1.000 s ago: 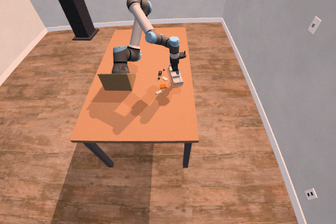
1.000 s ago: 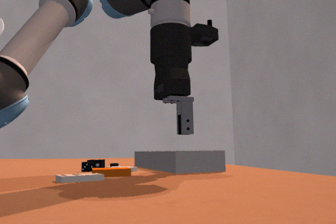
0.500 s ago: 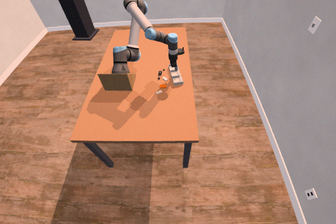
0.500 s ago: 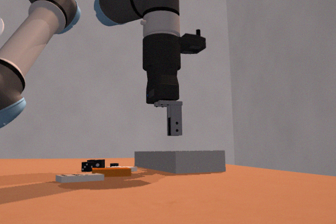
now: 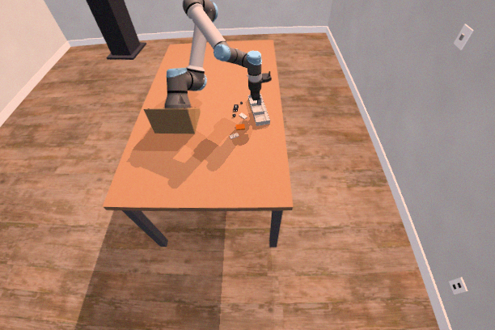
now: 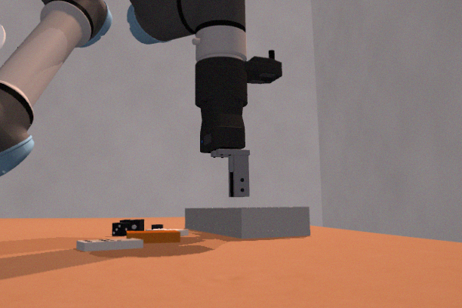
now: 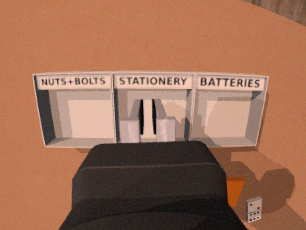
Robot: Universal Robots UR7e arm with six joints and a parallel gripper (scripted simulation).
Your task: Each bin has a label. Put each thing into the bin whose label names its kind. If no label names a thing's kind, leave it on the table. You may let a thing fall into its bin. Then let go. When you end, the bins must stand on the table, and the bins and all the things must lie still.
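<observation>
My hand is 5 cm above the grey bin tray and 1 cm to the left of it. The rest, counted from my hand: small black piece: 12 cm behind, 6 cm below, 5 cm to the left; then black die: 15 cm behind, 7 cm to the right, 6 cm below; then black 9V battery: 15 cm behind, 6 cm below, 2 cm to the right.
</observation>
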